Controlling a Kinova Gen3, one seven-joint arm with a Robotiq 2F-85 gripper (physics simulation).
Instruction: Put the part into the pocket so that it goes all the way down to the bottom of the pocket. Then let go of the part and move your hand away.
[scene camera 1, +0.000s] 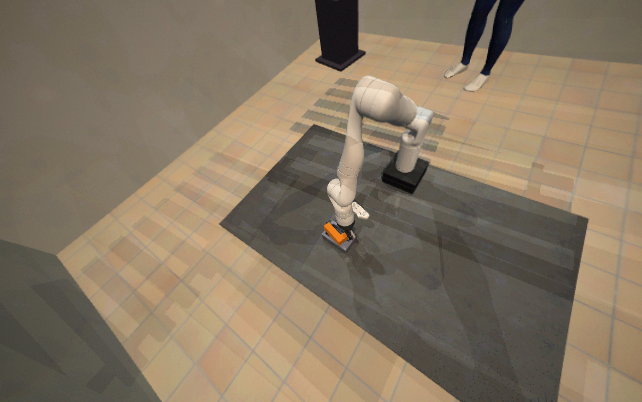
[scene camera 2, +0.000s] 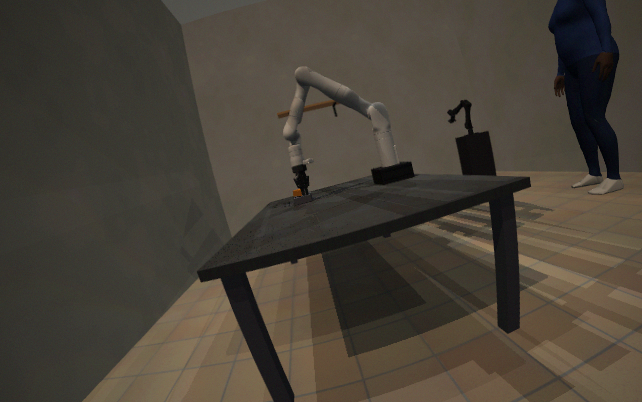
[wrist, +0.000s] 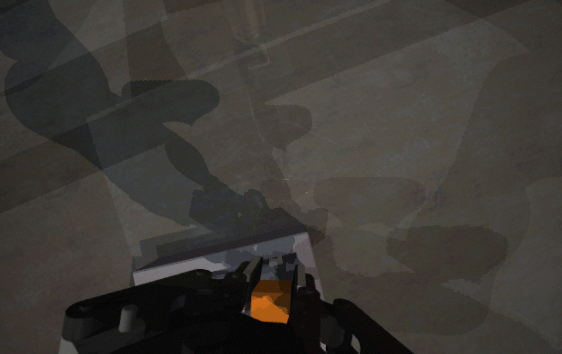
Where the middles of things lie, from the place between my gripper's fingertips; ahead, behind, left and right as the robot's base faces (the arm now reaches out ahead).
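Grey pocket block (wrist: 281, 250): from my hand, 2 cm ahead, 4 cm to the right, 2 cm below. Orange L-shaped part (wrist: 270, 301): 4 cm ahead of my hand, 5 cm to the right, 2 cm above.
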